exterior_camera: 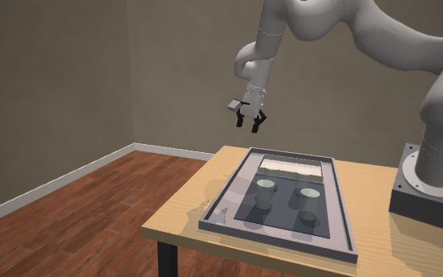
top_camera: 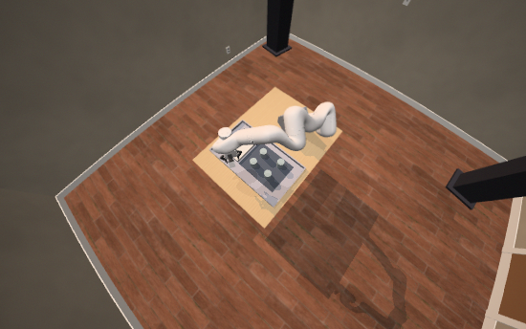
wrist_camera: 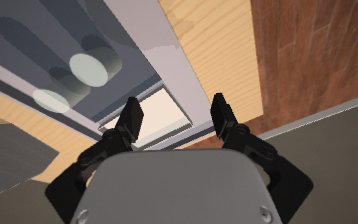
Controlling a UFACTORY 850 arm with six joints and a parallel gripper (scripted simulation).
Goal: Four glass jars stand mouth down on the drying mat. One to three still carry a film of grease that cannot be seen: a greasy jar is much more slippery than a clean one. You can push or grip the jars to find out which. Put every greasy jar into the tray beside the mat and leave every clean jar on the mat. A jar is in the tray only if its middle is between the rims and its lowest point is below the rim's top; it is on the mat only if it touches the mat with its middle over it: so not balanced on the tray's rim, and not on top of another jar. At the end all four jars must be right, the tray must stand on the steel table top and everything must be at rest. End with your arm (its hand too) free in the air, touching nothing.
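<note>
Right now my hand is 23 cm past the dark drying mat, 23 cm above it and 14 cm to the right of it. Round my hand: cream tray (22 cm below, 18 cm behind, 17 cm to the right).
</note>
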